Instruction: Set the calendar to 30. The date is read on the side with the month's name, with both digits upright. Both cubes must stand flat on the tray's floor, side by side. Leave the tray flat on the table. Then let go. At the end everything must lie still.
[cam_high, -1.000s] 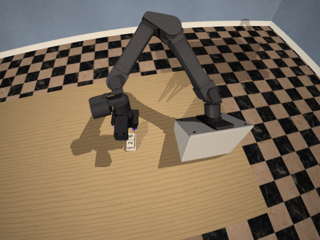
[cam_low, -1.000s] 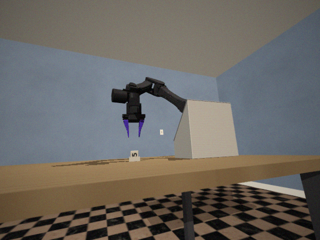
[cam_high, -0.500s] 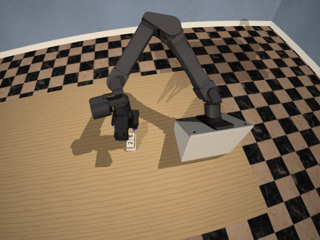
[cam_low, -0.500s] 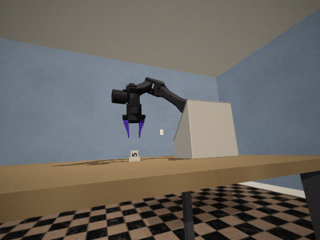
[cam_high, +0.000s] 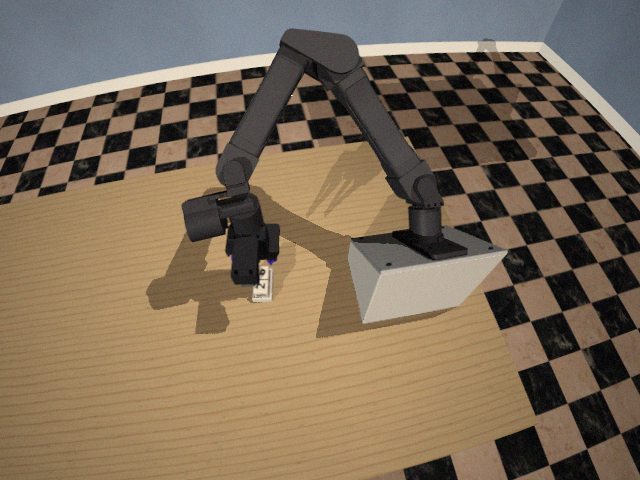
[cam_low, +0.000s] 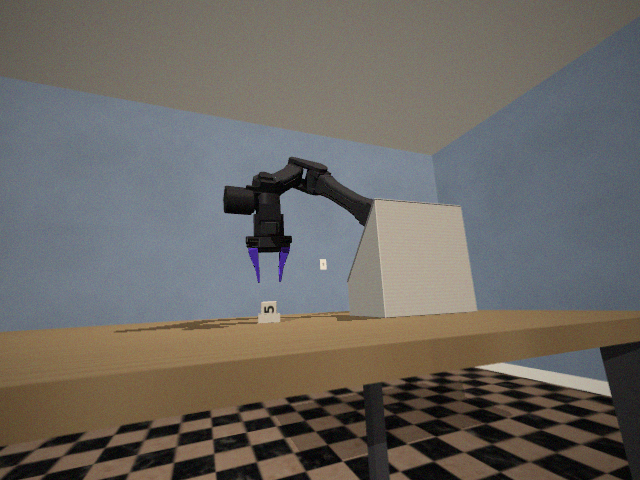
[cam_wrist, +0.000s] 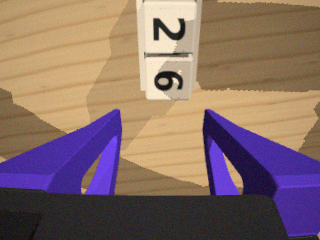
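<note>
Now: the white tray 8 cm below my hand, 2 cm to the left of it and 1 cm ahead of it.
</note>
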